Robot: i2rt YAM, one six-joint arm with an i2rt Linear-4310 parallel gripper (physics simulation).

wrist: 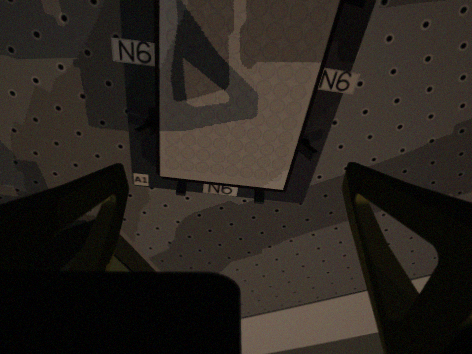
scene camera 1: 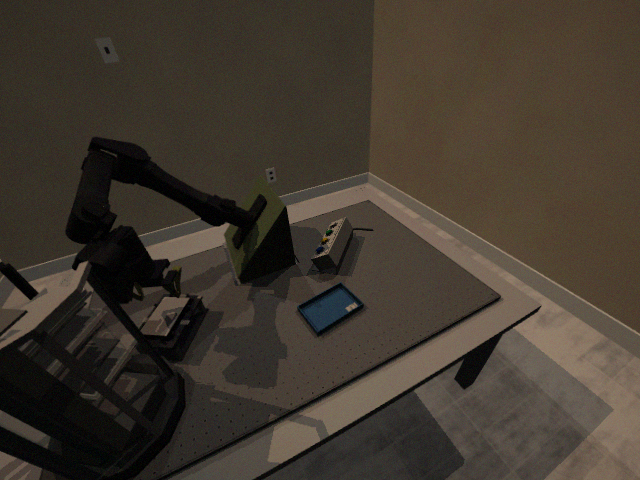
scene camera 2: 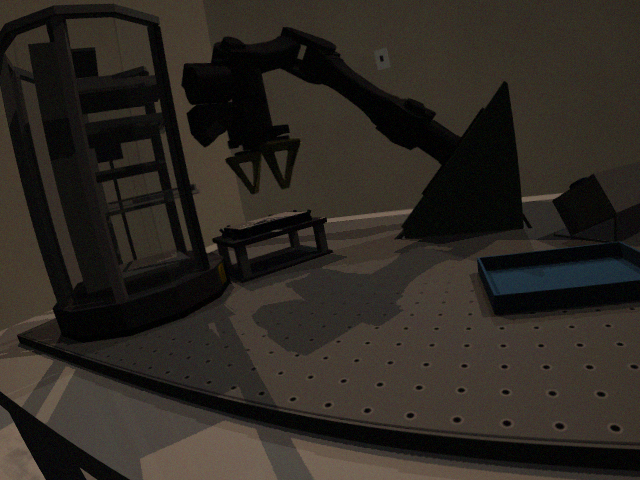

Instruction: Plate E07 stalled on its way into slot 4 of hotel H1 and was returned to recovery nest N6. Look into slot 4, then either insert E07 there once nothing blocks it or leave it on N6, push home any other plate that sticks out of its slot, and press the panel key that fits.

The gripper (scene camera 2: 269, 191) is open, holding nothing. Further things: a slotted rack (scene camera 2: 97, 144) and a button box (scene camera 2: 594, 209).
The gripper shows as well in the wrist view (wrist: 235, 175) and in scene camera 1 (scene camera 1: 161, 297). The slotted rack shows as well in scene camera 1 (scene camera 1: 90, 389).
